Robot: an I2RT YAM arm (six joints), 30 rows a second.
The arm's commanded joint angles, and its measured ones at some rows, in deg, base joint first. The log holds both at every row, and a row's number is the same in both.
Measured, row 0:
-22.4 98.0 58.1 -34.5 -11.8 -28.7
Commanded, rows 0 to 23:
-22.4 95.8 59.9 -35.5 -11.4 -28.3
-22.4 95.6 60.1 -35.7 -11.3 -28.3
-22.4 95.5 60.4 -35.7 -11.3 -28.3
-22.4 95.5 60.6 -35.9 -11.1 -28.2
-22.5 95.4 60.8 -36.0 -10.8 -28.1
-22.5 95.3 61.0 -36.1 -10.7 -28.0
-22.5 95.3 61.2 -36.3 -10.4 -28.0
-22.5 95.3 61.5 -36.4 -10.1 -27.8
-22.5 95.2 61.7 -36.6 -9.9 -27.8
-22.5 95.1 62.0 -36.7 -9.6 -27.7
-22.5 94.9 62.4 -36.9 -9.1 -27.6
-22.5 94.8 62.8 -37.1 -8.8 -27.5
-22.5 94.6 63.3 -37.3 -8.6 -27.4
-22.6 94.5 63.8 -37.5 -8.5 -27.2
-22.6 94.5 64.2 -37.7 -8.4 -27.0
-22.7 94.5 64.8 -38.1 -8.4 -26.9
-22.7 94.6 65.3 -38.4 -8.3 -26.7
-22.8 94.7 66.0 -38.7 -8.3 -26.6
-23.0 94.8 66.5 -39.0 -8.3 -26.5
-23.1 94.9 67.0 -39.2 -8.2 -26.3
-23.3 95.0 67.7 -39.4 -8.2 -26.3
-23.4 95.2 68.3 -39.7 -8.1 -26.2
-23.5 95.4 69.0 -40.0 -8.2 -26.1
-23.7 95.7 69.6 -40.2 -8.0 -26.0
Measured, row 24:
-23.2 96.2 67.6 -38.9 -8.5 -26.9
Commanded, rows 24 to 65:
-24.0 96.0 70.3 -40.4 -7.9 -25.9
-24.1 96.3 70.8 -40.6 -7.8 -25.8
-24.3 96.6 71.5 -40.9 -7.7 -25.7
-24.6 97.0 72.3 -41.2 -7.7 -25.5
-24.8 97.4 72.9 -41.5 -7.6 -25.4
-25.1 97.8 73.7 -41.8 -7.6 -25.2
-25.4 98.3 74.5 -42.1 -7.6 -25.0
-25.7 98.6 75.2 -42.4 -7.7 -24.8
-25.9 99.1 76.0 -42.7 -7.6 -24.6
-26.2 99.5 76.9 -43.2 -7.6 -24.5
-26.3 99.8 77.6 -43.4 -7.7 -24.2
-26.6 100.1 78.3 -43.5 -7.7 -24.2
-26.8 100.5 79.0 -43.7 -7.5 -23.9
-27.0 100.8 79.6 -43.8 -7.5 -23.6
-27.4 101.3 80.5 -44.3 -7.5 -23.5
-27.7 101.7 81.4 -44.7 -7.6 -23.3
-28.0 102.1 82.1 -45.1 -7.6 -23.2
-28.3 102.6 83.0 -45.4 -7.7 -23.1
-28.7 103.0 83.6 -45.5 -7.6 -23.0
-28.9 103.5 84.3 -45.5 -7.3 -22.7
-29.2 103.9 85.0 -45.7 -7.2 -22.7
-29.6 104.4 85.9 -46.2 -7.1 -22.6
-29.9 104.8 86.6 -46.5 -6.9 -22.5
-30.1 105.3 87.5 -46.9 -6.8 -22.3
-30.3 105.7 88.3 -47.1 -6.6 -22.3
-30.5 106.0 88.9 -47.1 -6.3 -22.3
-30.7 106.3 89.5 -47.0 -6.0 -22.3
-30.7 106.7 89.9 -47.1 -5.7 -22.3
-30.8 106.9 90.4 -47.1 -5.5 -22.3
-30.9 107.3 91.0 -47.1 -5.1 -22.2
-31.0 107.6 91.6 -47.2 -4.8 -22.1
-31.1 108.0 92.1 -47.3 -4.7 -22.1
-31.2 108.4 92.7 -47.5 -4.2 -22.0
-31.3 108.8 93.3 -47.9 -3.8 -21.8
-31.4 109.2 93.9 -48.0 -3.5 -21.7
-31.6 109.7 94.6 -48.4 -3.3 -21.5
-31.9 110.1 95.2 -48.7 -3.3 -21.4
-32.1 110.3 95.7 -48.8 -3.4 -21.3
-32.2 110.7 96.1 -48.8 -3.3 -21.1
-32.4 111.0 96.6 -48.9 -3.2 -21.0
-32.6 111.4 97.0 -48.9 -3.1 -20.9
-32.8 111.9 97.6 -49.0 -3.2 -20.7
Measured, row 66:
-32.2 110.6 95.7 -48.2 -3.8 -21.9
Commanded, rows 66 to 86:
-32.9 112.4 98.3 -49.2 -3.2 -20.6
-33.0 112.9 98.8 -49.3 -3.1 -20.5
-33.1 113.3 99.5 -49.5 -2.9 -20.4
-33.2 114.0 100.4 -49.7 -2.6 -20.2
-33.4 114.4 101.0 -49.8 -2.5 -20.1
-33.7 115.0 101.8 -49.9 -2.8 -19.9
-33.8 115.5 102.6 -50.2 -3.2 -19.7
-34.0 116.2 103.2 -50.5 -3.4 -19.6
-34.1 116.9 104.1 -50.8 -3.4 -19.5
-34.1 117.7 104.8 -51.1 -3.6 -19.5
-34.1 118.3 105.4 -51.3 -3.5 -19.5
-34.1 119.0 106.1 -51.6 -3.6 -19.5
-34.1 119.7 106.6 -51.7 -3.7 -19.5
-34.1 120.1 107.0 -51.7 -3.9 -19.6
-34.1 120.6 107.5 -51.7 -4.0 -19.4
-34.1 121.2 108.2 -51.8 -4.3 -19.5
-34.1 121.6 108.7 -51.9 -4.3 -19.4
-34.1 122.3 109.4 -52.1 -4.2 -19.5
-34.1 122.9 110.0 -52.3 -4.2 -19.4
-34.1 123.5 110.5 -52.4 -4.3 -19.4
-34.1 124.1 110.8 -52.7 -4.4 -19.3
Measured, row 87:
-34.0 122.5 109.1 -51.6 -3.8 -19.9
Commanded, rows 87 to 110:
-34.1 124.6 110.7 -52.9 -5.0 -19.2
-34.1 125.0 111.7 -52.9 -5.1 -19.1
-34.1 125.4 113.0 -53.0 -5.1 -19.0
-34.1 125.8 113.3 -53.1 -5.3 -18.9
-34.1 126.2 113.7 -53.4 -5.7 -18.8
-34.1 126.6 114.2 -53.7 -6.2 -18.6
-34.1 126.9 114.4 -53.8 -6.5 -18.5
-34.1 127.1 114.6 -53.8 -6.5 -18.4
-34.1 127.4 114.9 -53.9 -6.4 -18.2
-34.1 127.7 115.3 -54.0 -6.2 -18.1
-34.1 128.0 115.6 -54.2 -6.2 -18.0
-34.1 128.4 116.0 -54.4 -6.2 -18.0
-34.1 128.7 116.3 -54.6 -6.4 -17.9
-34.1 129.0 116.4 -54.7 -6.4 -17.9
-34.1 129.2 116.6 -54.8 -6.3 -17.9
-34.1 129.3 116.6 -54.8 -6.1 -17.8
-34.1 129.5 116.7 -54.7 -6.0 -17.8
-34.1 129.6 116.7 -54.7 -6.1 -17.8
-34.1 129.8 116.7 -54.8 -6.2 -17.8
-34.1 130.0 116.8 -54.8 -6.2 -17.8
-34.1 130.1 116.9 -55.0 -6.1 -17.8
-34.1 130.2 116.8 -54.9 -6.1 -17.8
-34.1 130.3 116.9 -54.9 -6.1 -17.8
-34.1 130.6 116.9 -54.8 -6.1 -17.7
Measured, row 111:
-34.1 129.2 115.8 -54.2 -5.8 -18.2
